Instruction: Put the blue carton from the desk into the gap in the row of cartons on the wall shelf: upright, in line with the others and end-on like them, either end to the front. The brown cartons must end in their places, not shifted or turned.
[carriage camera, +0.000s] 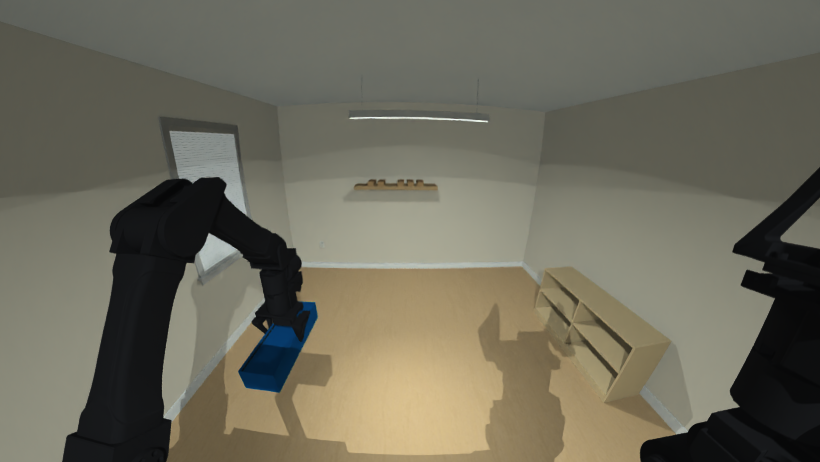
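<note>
The long blue carton (274, 354) hangs at the lower left, lying lengthwise, its near end toward the camera. My left gripper (281, 328) is shut on the carton from above, nearer its far end, with a finger at each long side. My right gripper (774, 247) shows in part at the right edge and stands open, away from the carton; its fingertips are cut off. On the far wall, the wall shelf (361, 187) bears small brown cartons: two at the left (371, 183) (381, 183) and three at the right (401, 183) (410, 183) (419, 183), with a gap between the groups.
A low wooden shelf unit (651, 361) stands along the right wall. A window (165, 129) is in the left wall, behind my left arm. A long lamp (418, 116) hangs from the ceiling in front of the far wall. Arm shadows fall on the wooden floor (401, 321). The desk does not show.
</note>
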